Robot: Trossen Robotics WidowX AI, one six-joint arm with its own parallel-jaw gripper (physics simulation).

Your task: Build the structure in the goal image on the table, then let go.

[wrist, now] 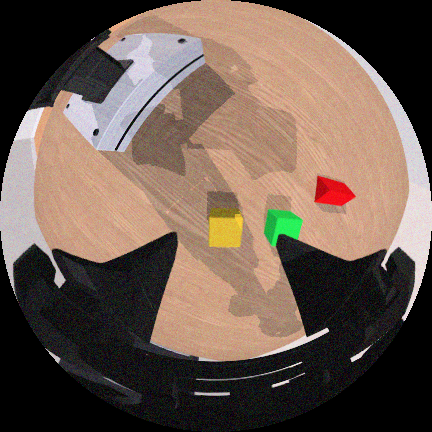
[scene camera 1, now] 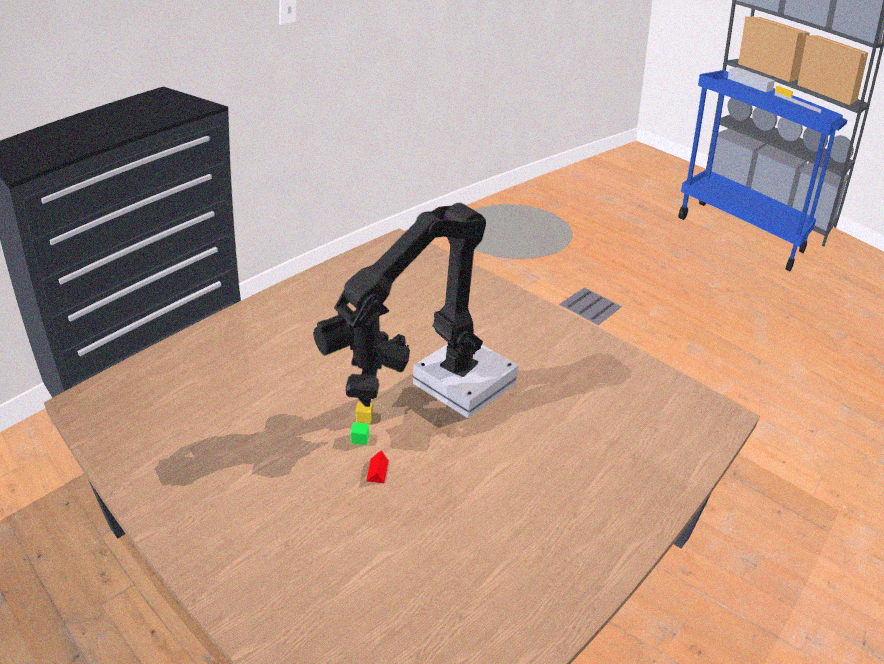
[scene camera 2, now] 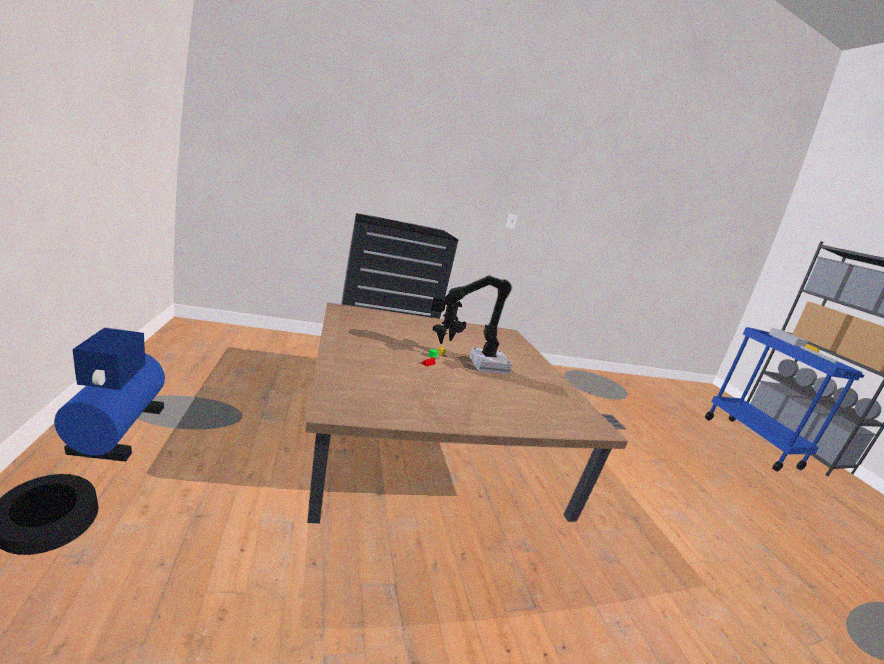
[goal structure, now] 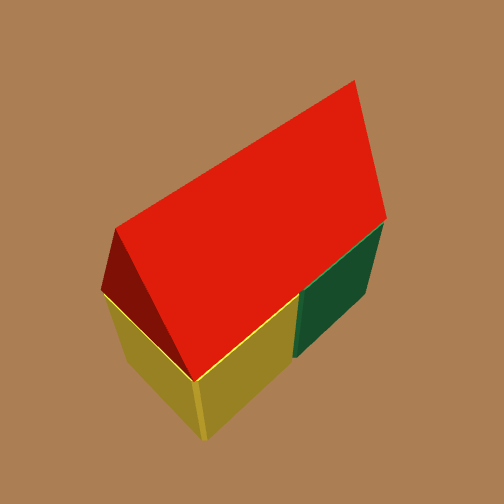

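Observation:
A yellow cube sits on the table near the arm's base. A green cube sits beside it on the table, with a small gap between them. A red triangular prism lies on the table, apart from both cubes, beyond the green one. My gripper is open and empty, above the cubes. In the wrist view the yellow cube shows between the fingertips and the right fingertip covers a corner of the green cube.
The arm's white base plate stands on the table close to the yellow cube. A dark drawer cabinet stands behind the table. A blue cart stands on the floor at the right.

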